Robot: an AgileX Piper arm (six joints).
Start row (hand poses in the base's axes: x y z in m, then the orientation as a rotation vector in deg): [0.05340 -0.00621 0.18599 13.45 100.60 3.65]
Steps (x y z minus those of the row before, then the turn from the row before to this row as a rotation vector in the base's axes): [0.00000 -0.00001 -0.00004 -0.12 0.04 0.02]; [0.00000 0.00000 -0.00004 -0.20 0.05 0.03]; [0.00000 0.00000 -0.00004 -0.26 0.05 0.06]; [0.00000 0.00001 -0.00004 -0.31 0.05 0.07]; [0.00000 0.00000 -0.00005 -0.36 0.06 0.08]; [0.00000 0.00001 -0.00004 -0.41 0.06 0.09]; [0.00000 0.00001 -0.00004 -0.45 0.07 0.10]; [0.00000 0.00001 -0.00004 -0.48 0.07 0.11]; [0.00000 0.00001 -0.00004 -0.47 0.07 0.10]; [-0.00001 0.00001 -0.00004 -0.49 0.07 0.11]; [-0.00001 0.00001 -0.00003 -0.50 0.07 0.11]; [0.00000 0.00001 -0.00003 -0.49 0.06 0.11]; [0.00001 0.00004 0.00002 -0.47 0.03 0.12]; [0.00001 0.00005 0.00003 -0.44 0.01 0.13]
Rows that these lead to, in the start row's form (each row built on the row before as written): [0.05340 -0.00622 0.18595 13.35 100.64 3.55]; [0.05340 -0.00622 0.18591 13.18 100.69 3.39]; [0.05340 -0.00622 0.18587 12.94 100.75 3.20]; [0.05340 -0.00621 0.18583 12.66 100.81 2.97]; [0.05340 -0.00621 0.18578 12.33 100.88 2.70]; [0.05340 -0.00620 0.18574 11.96 100.95 2.40]; [0.05340 -0.00619 0.18570 11.55 101.03 2.07]; [0.05340 -0.00618 0.18566 11.11 101.10 1.72]; [0.05340 -0.00617 0.18562 10.68 101.17 1.37]; [0.05339 -0.00616 0.18558 10.23 101.24 1.01]; [0.05338 -0.00615 0.18555 9.77 101.31 0.64]; [0.05338 -0.00614 0.18552 9.32 101.37 0.28]; [0.05339 -0.00610 0.18554 8.87 101.40 -0.05]; [0.05340 -0.00605 0.18557 8.44 101.41 -0.35]
